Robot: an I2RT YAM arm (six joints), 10 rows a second.
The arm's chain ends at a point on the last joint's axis. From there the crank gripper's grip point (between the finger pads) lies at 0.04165 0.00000 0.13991 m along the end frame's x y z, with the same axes.
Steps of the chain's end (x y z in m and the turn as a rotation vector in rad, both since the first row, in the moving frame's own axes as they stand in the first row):
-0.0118 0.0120 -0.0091 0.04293 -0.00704 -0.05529
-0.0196 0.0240 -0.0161 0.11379 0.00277 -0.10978
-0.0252 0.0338 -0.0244 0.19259 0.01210 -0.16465
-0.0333 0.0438 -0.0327 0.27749 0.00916 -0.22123
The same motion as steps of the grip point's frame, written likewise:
-0.0130 0.0037 -0.0090 0.04293 -0.00704 -0.05529
-0.0203 0.0036 -0.0174 0.11379 0.00277 -0.10978
-0.0263 0.0003 -0.0281 0.19259 0.01210 -0.16465
-0.0373 -0.0033 -0.0397 0.27749 0.00916 -0.22123

